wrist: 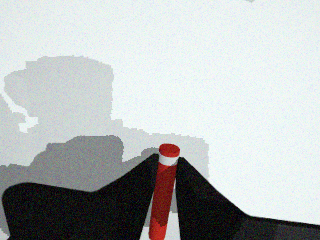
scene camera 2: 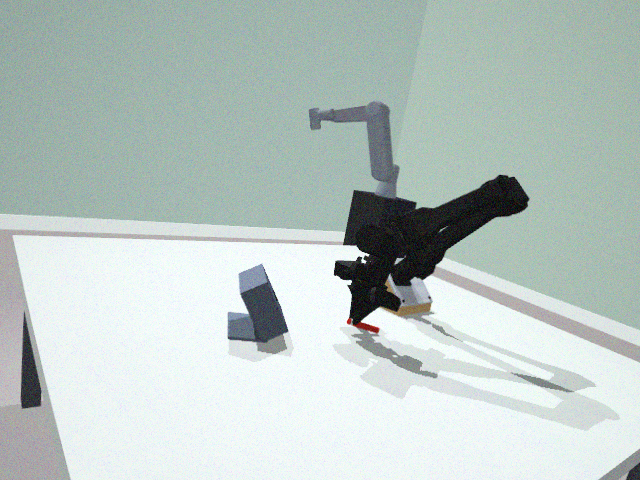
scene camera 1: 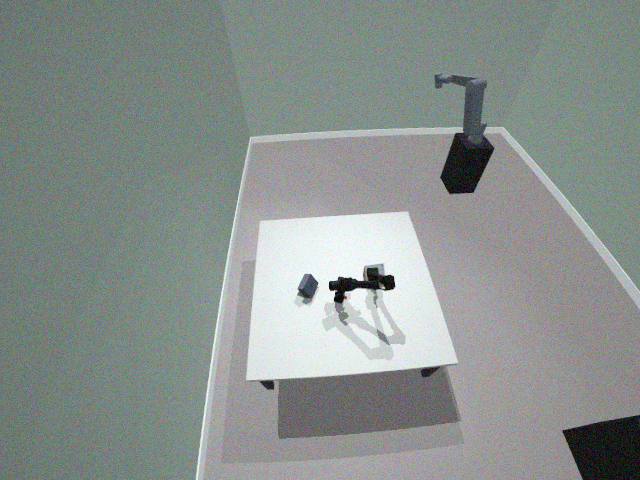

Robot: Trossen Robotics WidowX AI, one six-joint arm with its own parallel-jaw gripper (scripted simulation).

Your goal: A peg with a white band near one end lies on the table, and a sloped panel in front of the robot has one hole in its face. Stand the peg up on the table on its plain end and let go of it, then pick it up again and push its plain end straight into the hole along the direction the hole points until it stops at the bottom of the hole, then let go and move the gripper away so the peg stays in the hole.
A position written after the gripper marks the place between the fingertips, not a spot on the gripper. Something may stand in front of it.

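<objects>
The gripper [scene camera 2: 352, 322] holds a peg.
</objects>
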